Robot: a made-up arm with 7 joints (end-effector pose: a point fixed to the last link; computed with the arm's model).
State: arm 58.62 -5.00 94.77 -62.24 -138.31 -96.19 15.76
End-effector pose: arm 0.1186 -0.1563 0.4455 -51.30 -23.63 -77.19
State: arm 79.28 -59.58 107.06 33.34 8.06 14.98 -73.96
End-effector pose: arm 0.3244 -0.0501 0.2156 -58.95 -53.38 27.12
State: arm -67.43 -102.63 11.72 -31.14 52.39 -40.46 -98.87
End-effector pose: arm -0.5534 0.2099 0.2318 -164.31 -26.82 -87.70
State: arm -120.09 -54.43 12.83 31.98 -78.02 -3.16 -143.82
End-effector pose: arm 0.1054 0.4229 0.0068 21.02 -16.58 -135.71
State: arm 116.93 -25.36 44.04 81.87 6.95 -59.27 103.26
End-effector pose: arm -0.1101 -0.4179 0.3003 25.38 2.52 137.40
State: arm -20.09 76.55 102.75 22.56 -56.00 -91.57 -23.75
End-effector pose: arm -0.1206 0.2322 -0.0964 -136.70 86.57 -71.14
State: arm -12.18 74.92 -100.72 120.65 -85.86 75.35 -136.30
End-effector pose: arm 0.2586 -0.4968 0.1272 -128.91 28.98 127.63
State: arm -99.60 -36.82 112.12 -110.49 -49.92 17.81 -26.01
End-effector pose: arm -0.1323 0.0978 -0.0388 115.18 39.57 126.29
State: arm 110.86 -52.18 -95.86 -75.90 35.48 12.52 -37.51
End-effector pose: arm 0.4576 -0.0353 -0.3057 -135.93 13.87 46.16
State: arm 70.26 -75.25 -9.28 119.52 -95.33 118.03 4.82
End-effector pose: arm -0.4619 -0.3695 0.2864 48.46 -38.16 115.13
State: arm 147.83 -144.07 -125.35 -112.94 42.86 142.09 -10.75
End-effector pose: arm 0.3340 -0.0711 -0.1669 113.78 6.56 -50.64
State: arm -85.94 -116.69 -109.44 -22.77 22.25 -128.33 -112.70
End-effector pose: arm 0.3880 0.4373 0.5923 25.25 61.53 -61.72
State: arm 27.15 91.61 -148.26 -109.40 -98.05 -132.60 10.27
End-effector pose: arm -0.4985 -0.0631 0.1345 -64.49 -38.60 118.62
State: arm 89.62 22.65 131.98 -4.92 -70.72 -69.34 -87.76
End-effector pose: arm 0.2011 0.1726 0.2558 -92.24 -46.43 109.08
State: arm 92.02 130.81 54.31 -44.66 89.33 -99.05 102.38
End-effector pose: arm 0.4112 0.2628 0.2491 -111.12 -54.93 12.29
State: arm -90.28 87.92 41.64 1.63 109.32 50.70 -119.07
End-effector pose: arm 0.3767 -0.1290 -0.3038 -97.59 -15.24 30.94
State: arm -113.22 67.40 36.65 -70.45 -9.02 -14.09 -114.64
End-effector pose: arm 0.4245 0.0037 0.1941 170.07 67.19 4.90
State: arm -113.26 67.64 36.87 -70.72 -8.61 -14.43 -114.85
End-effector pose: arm 0.4267 0.0016 0.1923 170.47 67.62 5.68
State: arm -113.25 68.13 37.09 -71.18 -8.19 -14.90 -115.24
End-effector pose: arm 0.4291 -0.0015 0.1911 170.79 68.16 6.38
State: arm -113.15 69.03 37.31 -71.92 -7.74 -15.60 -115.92
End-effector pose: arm 0.4316 -0.0063 0.1907 171.13 68.87 7.09
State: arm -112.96 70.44 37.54 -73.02 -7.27 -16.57 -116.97
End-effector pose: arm 0.4343 -0.0133 0.1915 171.32 69.83 7.61
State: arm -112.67 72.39 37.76 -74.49 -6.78 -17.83 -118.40
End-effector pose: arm 0.4370 -0.0225 0.1934 171.37 71.04 7.96
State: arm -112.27 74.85 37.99 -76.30 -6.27 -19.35 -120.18
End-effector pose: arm 0.4394 -0.0341 0.1963 171.30 72.54 8.11
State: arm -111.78 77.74 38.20 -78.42 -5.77 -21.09 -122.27
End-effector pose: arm 0.4414 -0.0474 0.2000 170.93 74.30 7.93
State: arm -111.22 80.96 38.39 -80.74 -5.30 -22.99 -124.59
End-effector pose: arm 0.4426 -0.0624 0.2043 170.27 76.29 7.35
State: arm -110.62 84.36 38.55 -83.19 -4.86 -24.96 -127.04
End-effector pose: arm 0.4429 -0.0780 0.2086 169.06 78.46 6.15
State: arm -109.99 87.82 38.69 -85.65 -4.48 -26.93 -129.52
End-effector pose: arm 0.4421 -0.0940 0.2128 167.18 80.73 4.16
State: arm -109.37 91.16 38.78 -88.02 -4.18 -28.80 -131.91
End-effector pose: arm 0.4405 -0.1094 0.2168 163.88 82.95 0.67
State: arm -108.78 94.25 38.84 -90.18 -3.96 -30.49 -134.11
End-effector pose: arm 0.4379 -0.1237 0.2201 158.11 85.01 -5.40
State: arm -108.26 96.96 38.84 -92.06 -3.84 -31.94 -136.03
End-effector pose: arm 0.4349 -0.1360 0.2232 146.46 86.70 -17.40
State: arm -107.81 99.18 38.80 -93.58 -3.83 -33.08 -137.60
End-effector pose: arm 0.4317 -0.1459 0.2259 123.44 87.80 -40.83
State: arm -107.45 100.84 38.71 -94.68 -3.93 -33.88 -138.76
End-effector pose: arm 0.4285 -0.1531 0.2284 93.93 88.07 -70.77
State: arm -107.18 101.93 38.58 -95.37 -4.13 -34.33 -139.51
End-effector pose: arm 0.4256 -0.1575 0.2308 76.83 87.85 -88.32
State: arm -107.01 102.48 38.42 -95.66 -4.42 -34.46 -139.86
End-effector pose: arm 0.4231 -0.1593 0.2332 74.42 87.58 -91.19
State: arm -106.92 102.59 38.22 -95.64 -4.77 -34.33 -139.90
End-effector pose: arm 0.4210 -0.1589 0.2356 80.53 87.32 -85.51
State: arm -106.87 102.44 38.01 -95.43 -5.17 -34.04 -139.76
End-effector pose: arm 0.4191 -0.1572 0.2379 89.67 87.02 -76.81
